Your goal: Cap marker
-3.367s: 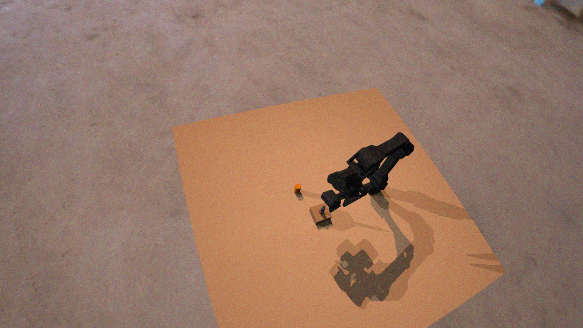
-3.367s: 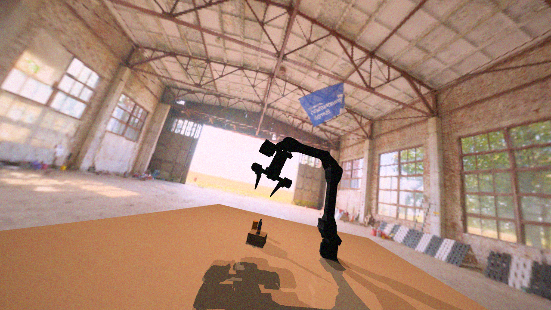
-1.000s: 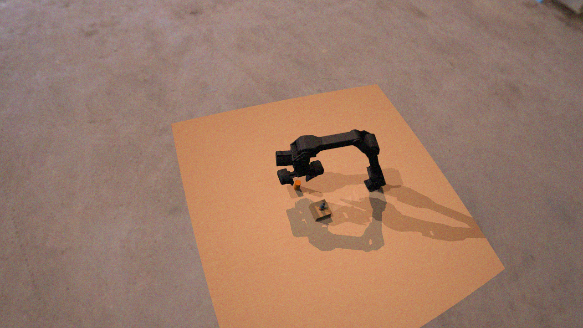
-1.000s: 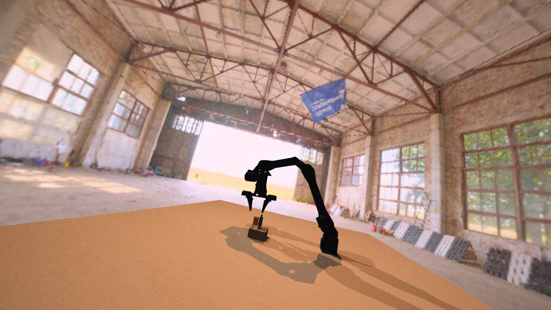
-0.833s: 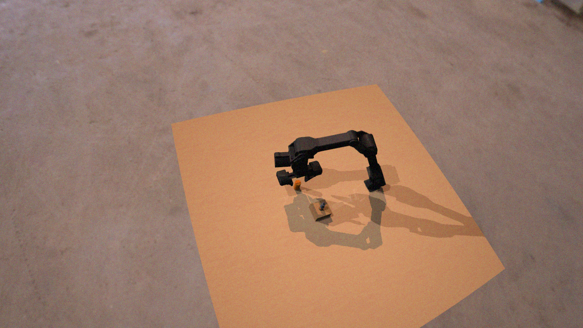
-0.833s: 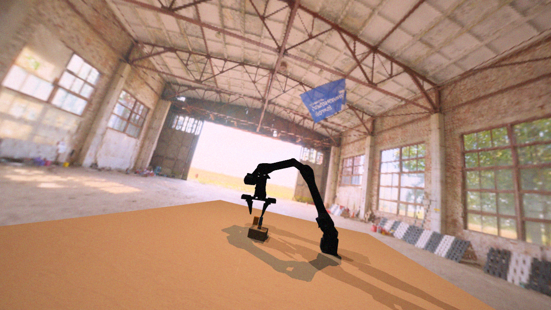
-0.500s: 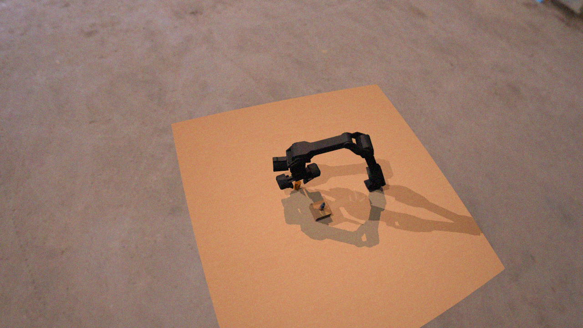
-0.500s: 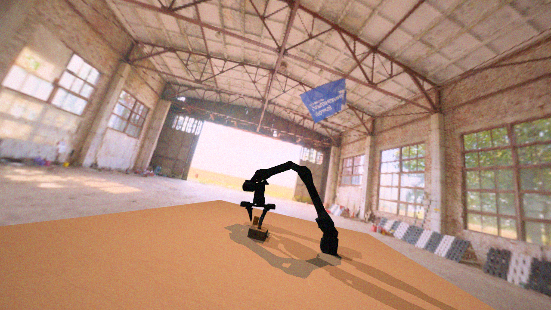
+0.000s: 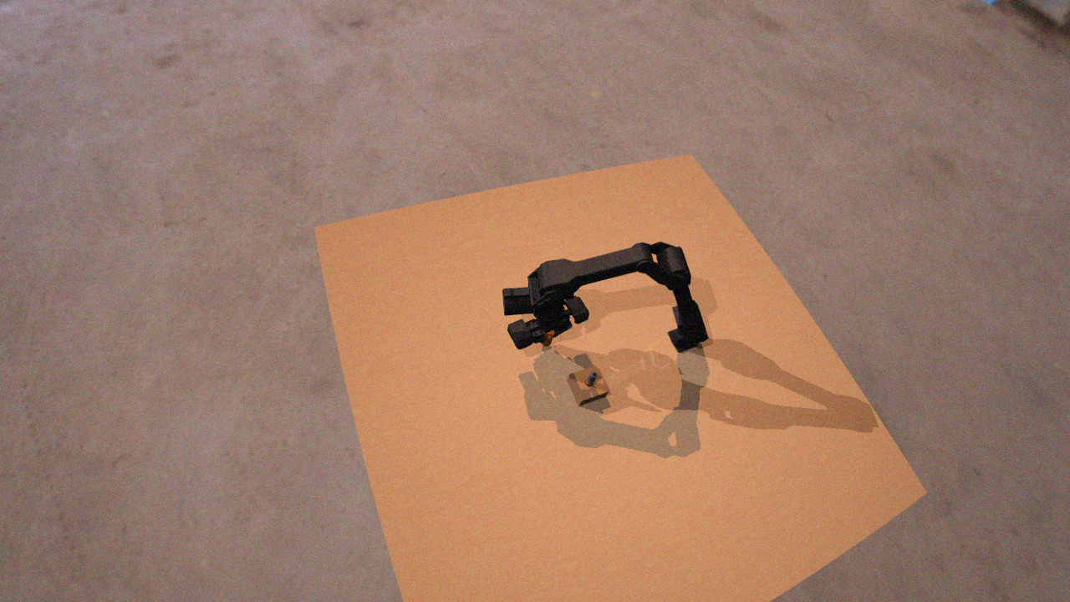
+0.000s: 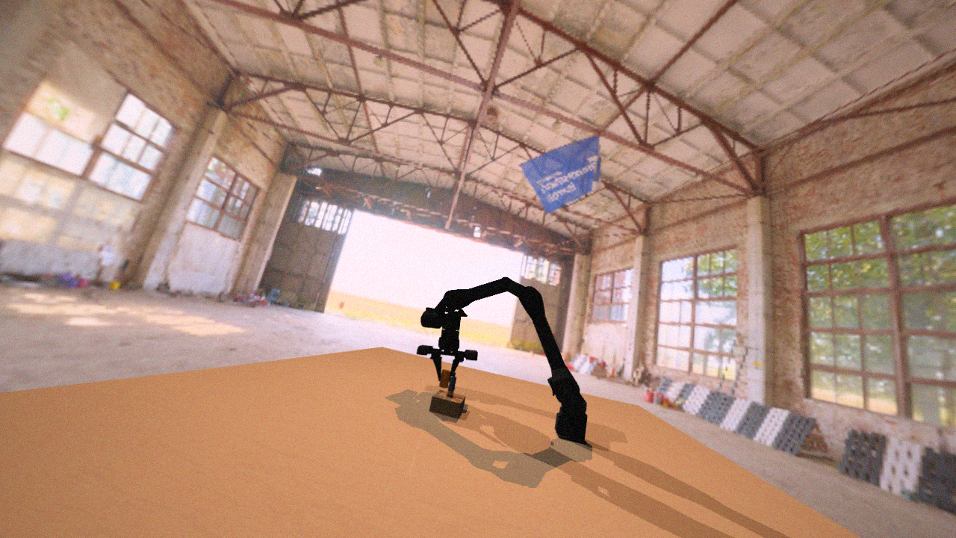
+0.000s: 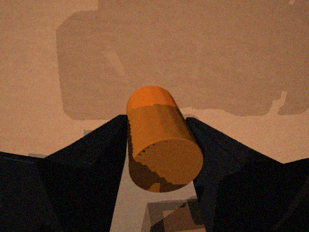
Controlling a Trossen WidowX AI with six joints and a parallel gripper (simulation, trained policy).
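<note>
Now: the brown holder block 50 mm behind my gripper tip, 140 mm to the left of it and 20 mm below it. Also, from my gripper tip: orange cap 10 mm above.
</note>
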